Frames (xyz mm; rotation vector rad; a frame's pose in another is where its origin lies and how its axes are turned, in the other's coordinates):
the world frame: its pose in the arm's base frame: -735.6 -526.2 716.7 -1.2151 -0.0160 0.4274
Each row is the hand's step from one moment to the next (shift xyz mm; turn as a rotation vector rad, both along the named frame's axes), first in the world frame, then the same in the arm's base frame.
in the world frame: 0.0 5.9 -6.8 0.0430 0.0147 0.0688
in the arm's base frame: -0.2 -4.5 -7.8 0.0187 0.0803 0.0021
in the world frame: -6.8 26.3 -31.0 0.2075 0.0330 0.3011
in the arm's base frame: -7.1 -22.9 -33.6 0.1092 0.3489 0.0335
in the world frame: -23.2 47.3 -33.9 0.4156 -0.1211 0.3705
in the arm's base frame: -28.0 -25.0 -50.2 0.3321 0.4367 0.1540
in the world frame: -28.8 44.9 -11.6 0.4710 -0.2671 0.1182
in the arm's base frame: -37.7 -7.4 -38.8 0.4883 0.1863 0.1844
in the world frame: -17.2 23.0 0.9 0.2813 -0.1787 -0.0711
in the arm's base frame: -23.2 1.6 -16.9 0.3313 -0.0220 0.0768
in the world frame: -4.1 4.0 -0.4 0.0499 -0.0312 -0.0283
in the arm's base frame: -4.9 -0.6 -2.9 0.0623 -0.0179 0.0075
